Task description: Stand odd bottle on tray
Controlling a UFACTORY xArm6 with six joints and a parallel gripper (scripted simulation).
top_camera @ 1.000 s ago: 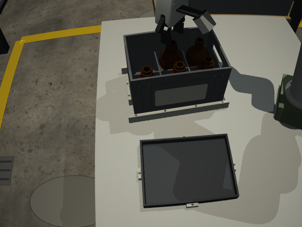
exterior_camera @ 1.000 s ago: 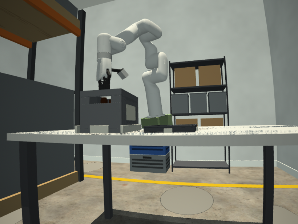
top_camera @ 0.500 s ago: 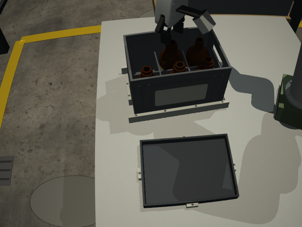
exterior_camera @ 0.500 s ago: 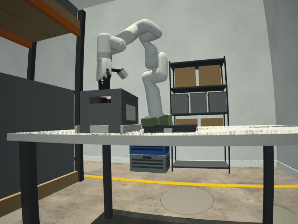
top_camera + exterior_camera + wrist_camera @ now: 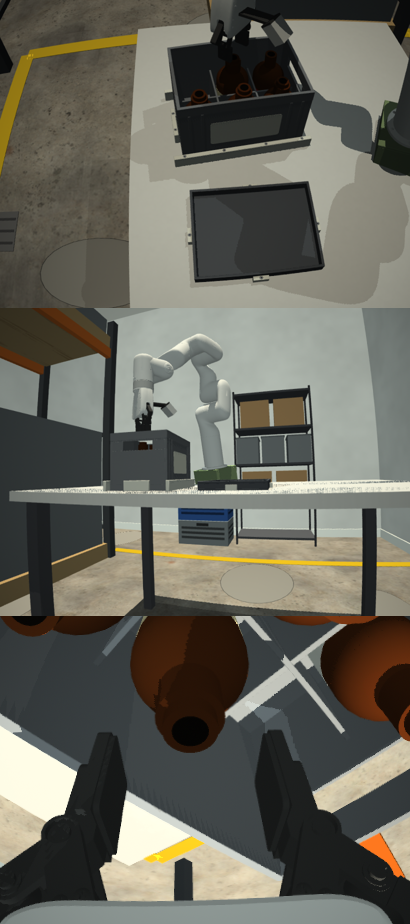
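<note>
The dark crate lies 5 cm to the left of my hand and 11 cm below it. Also, from my hand: glass bottle (9 cm behind, 1 cm to the right, 11 cm below); then dark tray (1 cm behind, 33 cm to the left, 18 cm below).
</note>
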